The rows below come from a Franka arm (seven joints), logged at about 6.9 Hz.
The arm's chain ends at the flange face. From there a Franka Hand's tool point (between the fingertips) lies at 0.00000 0.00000 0.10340 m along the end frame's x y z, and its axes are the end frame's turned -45 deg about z.
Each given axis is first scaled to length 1.
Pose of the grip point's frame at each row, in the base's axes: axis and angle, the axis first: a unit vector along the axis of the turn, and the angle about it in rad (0 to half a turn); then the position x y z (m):
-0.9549 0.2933 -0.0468 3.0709 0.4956 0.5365 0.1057
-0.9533 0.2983 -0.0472 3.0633 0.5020 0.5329 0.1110
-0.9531 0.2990 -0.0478 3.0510 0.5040 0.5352 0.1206
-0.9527 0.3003 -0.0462 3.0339 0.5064 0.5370 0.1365
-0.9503 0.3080 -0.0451 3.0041 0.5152 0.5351 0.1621
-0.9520 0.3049 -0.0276 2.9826 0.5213 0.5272 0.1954
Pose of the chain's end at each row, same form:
-0.7705 0.6368 -0.0297 3.0405 0.4842 0.5324 0.2084
-0.7671 0.6409 -0.0286 3.0331 0.4903 0.5281 0.2136
-0.7667 0.6415 -0.0268 3.0213 0.4918 0.5292 0.2231
-0.7659 0.6426 -0.0221 3.0067 0.4940 0.5293 0.2389
-0.7608 0.6488 -0.0153 2.9801 0.5020 0.5245 0.2641
-0.7631 0.6462 0.0050 2.9736 0.5109 0.5133 0.2973

